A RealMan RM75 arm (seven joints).
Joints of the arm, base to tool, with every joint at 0 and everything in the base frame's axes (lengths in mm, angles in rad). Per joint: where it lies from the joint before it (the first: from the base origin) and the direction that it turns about. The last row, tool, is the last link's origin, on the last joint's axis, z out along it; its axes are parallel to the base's.
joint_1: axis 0 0 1 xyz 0 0 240.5
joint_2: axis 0 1 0 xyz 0 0 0
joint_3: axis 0 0 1 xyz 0 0 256
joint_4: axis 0 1 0 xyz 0 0 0
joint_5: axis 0 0 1 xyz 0 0 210
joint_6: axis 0 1 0 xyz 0 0 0
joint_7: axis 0 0 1 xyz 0 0 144
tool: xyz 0 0 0
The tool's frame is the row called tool.
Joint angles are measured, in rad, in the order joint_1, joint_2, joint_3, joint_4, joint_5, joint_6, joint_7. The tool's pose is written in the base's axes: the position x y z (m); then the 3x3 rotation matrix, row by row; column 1 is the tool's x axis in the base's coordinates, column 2 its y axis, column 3 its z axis. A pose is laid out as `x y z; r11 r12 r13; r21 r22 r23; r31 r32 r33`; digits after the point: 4 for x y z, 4 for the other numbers.
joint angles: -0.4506 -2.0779 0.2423 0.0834 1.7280 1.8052 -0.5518
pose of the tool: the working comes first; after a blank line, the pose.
Where each joint sits with the arm in this pose, in the base's axes (m; each line is computed from the numbers above, not from the rounded line before):
joint_1: 0.0000 0.0000 0.2405
joint_2: 0.0000 0.0000 0.2405
joint_3: -0.2014 0.0975 0.1162
joint_4: -0.2014 0.0975 0.1162
joint_5: -0.3717 0.1845 0.0294
joint_6: -0.3717 0.1845 0.0294
joint_7: -0.2661 0.2760 -0.0052
the tool: -0.2661 0.2760 -0.0052

-0.2661 0.2760 -0.0052; 0.4729 0.4878 0.7338; -0.2236 -0.7391 0.6354; 0.8523 -0.4645 -0.2404
